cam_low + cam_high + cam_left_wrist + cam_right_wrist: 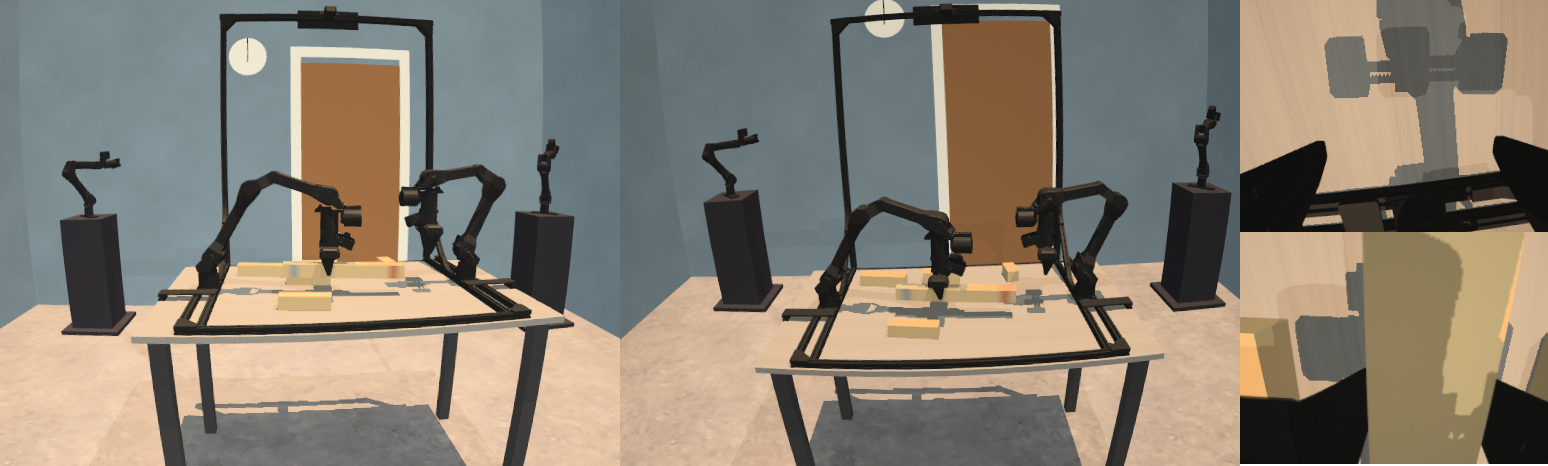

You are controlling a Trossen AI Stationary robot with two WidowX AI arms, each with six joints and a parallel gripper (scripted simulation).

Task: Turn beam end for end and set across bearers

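My right hand is 5 cm to the right of the beam and 2 cm above it.
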